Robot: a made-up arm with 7 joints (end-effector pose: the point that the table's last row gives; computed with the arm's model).
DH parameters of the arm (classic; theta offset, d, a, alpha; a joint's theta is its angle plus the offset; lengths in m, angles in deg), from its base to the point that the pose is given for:
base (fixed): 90 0.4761 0.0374 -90
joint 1: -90 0.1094 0.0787 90
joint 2: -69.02 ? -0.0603 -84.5
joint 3: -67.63 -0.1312 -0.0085 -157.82
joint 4: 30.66 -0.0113 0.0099 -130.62
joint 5: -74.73 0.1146 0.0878 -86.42
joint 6: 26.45 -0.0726 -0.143 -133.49
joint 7: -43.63 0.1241 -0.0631 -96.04
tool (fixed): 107.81 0.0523 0 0
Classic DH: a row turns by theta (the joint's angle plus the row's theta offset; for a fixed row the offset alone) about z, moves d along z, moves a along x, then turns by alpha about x.
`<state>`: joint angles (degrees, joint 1 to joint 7).
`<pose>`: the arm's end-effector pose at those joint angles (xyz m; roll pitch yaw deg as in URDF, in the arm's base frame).
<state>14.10 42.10 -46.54 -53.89 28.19 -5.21 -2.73</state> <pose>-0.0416 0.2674 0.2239 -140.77 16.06 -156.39</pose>
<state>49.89 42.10 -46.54 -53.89 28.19 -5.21 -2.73</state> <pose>-0.0416 0.0765 0.1370 -108.36 -0.04 -151.71</pose>
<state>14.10 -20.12 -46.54 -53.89 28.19 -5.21 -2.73</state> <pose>-0.3143 0.2875 0.3042 -158.58 -41.80 -168.56</pose>
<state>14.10 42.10 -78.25 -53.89 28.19 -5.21 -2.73</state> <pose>0.0105 0.3416 0.3216 -169.81 22.22 178.98</pose>
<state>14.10 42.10 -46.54 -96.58 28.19 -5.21 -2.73</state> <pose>-0.0622 0.0926 0.1790 -105.08 -7.52 -149.22</pose>
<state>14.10 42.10 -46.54 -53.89 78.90 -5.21 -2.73</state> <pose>0.0265 0.0948 0.1772 -102.44 14.20 178.67</pose>
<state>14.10 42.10 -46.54 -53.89 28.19 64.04 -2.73</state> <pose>-0.0739 0.1589 0.0936 -86.26 8.55 -98.30</pose>
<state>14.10 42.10 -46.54 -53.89 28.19 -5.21 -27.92</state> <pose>-0.0184 0.2404 0.2265 -115.33 22.82 -151.77</pose>
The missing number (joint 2, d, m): -0.0716
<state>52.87 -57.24 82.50 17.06 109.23 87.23 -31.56</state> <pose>-0.2600 -0.1736 0.6024 -169.87 3.62 1.69</pose>
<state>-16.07 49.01 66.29 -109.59 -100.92 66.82 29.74</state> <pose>-0.2526 -0.1491 0.5594 154.80 -8.07 -37.20</pose>
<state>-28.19 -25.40 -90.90 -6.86 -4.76 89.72 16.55</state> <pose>0.0195 0.4238 0.6156 164.72 25.13 140.17</pose>
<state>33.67 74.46 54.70 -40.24 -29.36 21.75 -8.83</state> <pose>-0.0717 -0.1292 0.3445 -131.98 -50.84 -62.73</pose>
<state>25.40 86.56 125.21 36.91 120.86 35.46 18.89</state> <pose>0.0900 -0.0976 0.7271 27.77 -4.03 -163.34</pose>
